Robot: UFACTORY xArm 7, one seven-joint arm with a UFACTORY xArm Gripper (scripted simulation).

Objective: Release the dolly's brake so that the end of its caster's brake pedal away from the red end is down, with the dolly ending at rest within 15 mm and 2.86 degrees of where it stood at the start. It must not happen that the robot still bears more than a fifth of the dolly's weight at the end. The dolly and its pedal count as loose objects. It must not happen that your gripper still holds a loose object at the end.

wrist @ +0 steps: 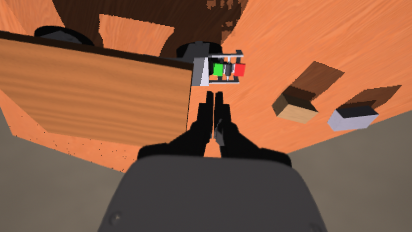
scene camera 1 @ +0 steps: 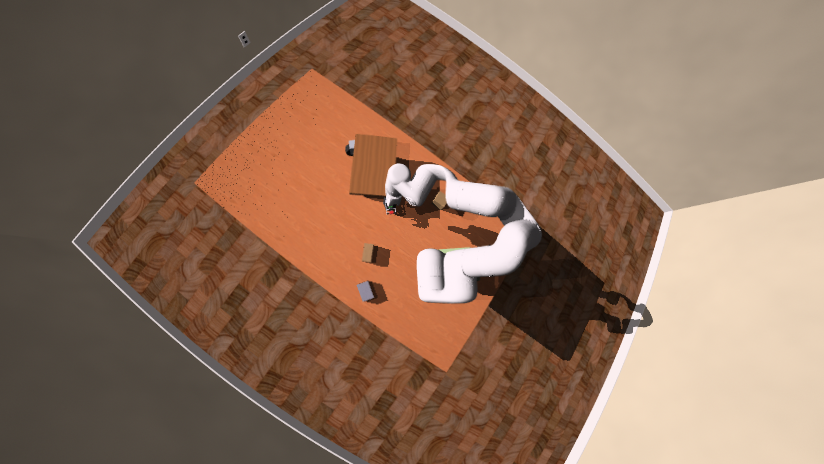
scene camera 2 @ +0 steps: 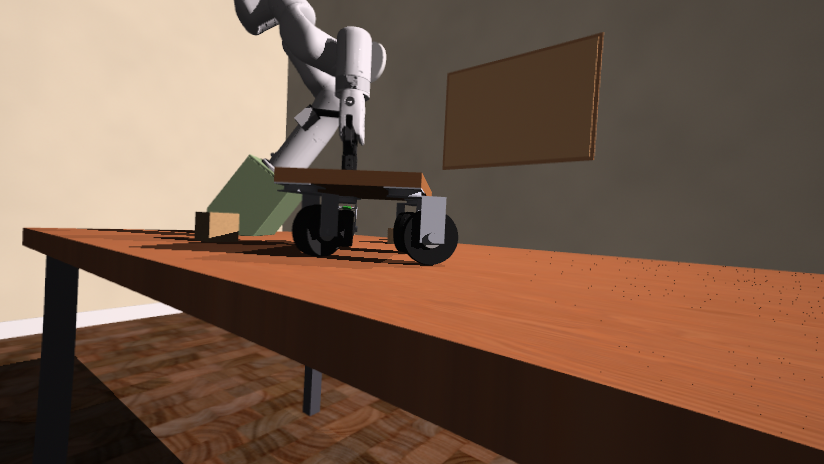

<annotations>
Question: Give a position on a tan block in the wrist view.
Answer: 288, 107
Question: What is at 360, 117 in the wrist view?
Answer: A grey block.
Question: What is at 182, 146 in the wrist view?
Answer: My gripper.
</annotations>
